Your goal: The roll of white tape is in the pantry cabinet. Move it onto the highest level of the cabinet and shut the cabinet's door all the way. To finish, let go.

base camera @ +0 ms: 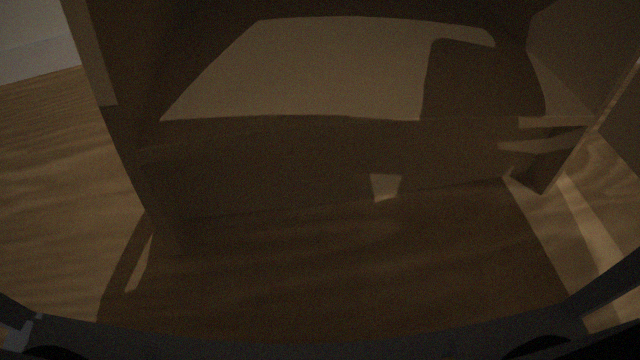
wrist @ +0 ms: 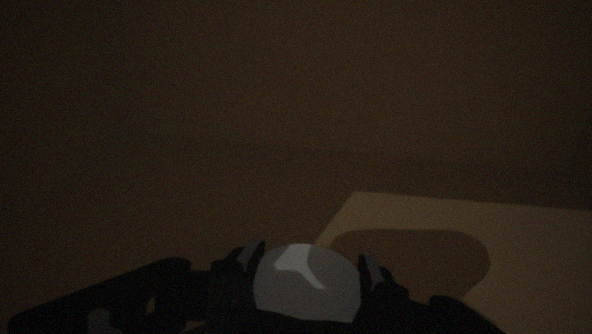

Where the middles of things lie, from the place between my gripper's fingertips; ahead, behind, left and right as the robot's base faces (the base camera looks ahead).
Now: the roll of white tape (wrist: 305,281) 20 mm behind my hand.
